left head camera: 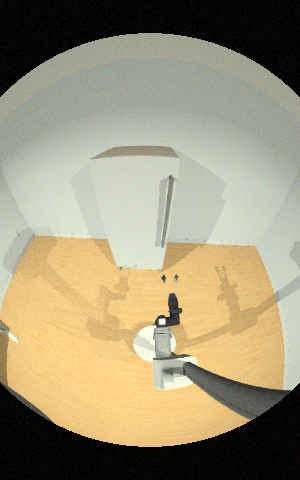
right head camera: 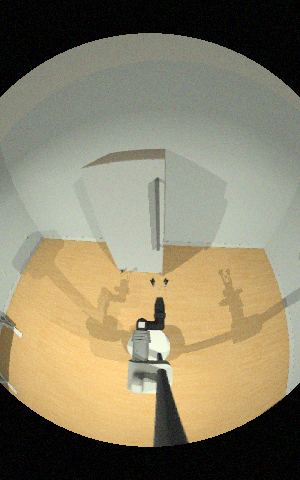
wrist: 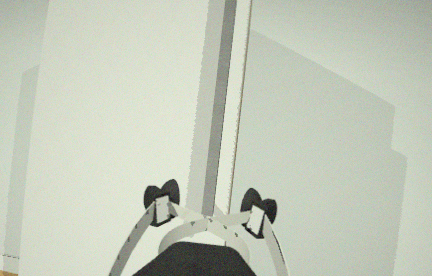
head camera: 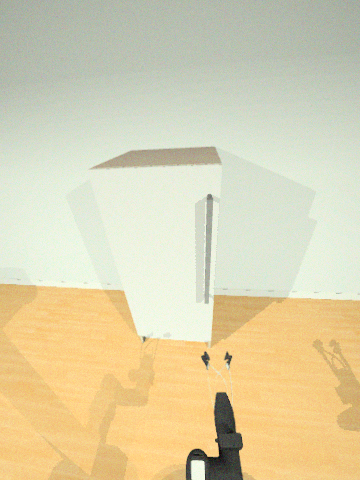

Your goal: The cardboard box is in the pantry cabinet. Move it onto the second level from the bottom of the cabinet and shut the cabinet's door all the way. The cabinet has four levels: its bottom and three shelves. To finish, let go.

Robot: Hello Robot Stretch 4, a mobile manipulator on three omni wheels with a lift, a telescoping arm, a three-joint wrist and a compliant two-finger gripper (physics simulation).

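Where they show: gripper, fingertip midpoint: (left head camera: 169, 273) (right head camera: 158, 277) (wrist: 210, 199) (head camera: 215, 351); robot's base at its link origin: (left head camera: 153, 342) (right head camera: 149, 345).
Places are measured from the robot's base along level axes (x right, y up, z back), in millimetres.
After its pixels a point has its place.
The pantry cabinet (head camera: 165, 157) {x -121, y 1372, z -1102 mm} (left head camera: 135, 151) {x -142, y 1372, z -1041 mm} (right head camera: 132, 156) {x -80, y 1372, z -1009 mm} stands against the wall. Its white door (head camera: 155, 240) {x -185, y 1017, z -891 mm} (left head camera: 130, 200) {x -177, y 1051, z -891 mm} (right head camera: 125, 210) {x -159, y 1000, z -890 mm} (wrist: 115, 125) {x -192, y 816, z -892 mm} covers the front and looks shut; a small gap could not be told. The long grey upright handle (head camera: 208, 250) {x 74, y 1011, z -803 mm} (left head camera: 167, 210) {x 75, y 1027, z -803 mm} (right head camera: 158, 215) {x 84, y 1008, z -803 mm} (wrist: 221, 110) {x 81, y 873, z -803 mm} is near the door's right edge. My gripper (head camera: 217, 359) (left head camera: 170, 278) {x 84, y 748, z -484 mm} (right head camera: 159, 282) {x 84, y 748, z -484 mm} (wrist: 210, 199) {x 84, y 748, z -484 mm} is open and empty, in front of the door. In the wrist view its fingertips lie either side of the handle's line, apart from it. The cardboard box and shelves are hidden.
The wall (head camera: 280, 125) {x 553, y 1472, z -1435 mm} is behind the cabinet, with wooden floor (head camera: 280, 400) {x 549, y -27, z -558 mm} in front and to both sides. Shadows of the arm fall on the floor. A pale bar (left head camera: 9, 334) (right head camera: 11, 326) shows at the far left edge.
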